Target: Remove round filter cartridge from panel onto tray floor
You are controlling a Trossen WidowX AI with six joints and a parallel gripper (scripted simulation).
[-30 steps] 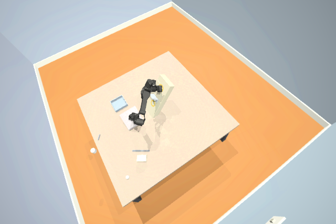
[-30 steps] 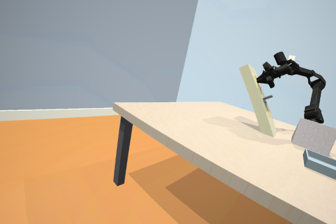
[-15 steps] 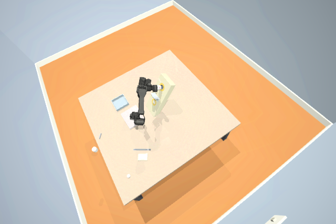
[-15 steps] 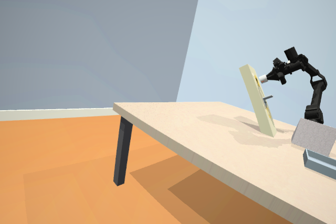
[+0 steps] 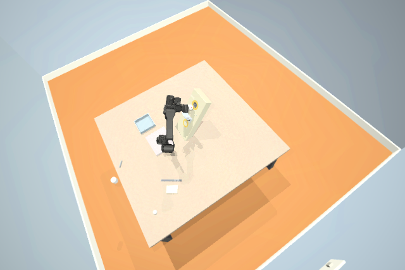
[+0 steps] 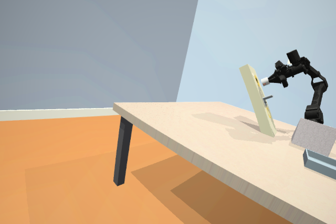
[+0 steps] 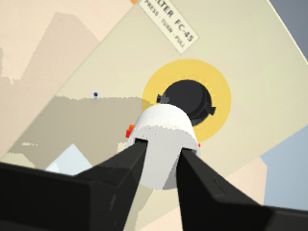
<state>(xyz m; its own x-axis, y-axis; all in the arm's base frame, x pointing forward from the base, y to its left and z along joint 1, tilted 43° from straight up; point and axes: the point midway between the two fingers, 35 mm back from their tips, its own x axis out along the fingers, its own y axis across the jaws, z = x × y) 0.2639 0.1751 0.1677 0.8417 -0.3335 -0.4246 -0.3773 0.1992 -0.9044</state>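
The white round filter cartridge lies 1 cm ahead of my gripper tip and 1 cm below it. The rest, counted from my gripper tip: blue tray 37 cm behind, 26 cm to the left, 28 cm below; white block 41 cm behind, 41 cm to the right, 29 cm below.
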